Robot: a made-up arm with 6 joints.
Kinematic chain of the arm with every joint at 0, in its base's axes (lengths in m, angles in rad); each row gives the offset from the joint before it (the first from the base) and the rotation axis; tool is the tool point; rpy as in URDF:
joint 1: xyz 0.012 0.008 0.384 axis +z
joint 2: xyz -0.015 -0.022 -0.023 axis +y
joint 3: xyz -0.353 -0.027 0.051 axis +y
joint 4: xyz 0.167 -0.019 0.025 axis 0.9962 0 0.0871
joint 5: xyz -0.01 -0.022 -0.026 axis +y
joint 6: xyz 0.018 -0.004 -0.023 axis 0.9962 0 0.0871
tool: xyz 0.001 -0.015 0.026 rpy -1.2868 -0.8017 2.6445
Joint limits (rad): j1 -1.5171..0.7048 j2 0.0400..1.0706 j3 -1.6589..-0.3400 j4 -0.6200..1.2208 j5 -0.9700..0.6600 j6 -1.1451..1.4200
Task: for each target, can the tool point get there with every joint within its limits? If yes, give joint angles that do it. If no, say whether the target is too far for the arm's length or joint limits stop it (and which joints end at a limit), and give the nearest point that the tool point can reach.
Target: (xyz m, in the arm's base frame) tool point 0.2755 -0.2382 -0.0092
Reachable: no: joint limits stop it (at a limit: joint 1, joint 2, joint 3, joint 6) | nearest point -0.0653 -0.1975 0.4270 | short by 0.555 m
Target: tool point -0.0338 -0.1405 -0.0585
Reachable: no: joint limits stop it (at a limit: joint 1, joint 2, joint 3, joint 5, joint 6) | nearest point -0.0941 -0.1746 0.4143 | short by 0.478 m
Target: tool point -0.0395 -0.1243 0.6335
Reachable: yes | joints 0.2321 0.6860 -0.6733 -0.2126 -0.1253 0.1582
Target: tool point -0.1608 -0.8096 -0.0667
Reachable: no: too far | nearest point -0.0621 -0.2306 0.4435 | short by 0.778 m
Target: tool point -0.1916 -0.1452 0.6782
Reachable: yes | joints 0.2327 0.3480 -1.4112 0.2168 0.2726 0.0120
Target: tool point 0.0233 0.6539 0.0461
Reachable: no: too far | nearest point -0.0327 0.2078 0.4209 | short by 0.585 m
